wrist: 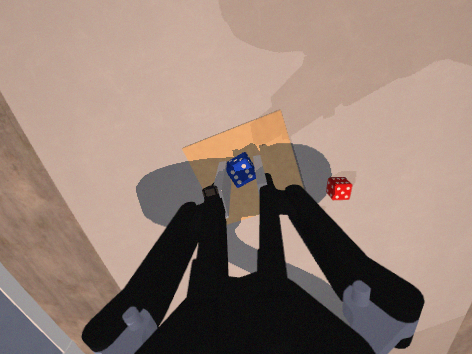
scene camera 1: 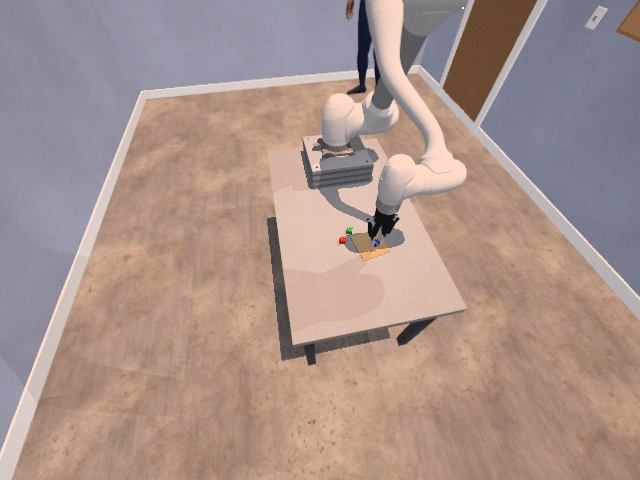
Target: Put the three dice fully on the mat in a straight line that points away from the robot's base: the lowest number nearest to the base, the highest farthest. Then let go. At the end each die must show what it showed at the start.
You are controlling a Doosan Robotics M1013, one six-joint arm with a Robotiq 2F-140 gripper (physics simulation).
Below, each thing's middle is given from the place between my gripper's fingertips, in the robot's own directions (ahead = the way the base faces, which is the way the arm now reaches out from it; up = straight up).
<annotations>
The orange mat [wrist: 267, 136] is 40 mm behind my hand and 70 mm below it. Round my hand: blue die [wrist: 241, 170] (right at my hand).
</annotations>
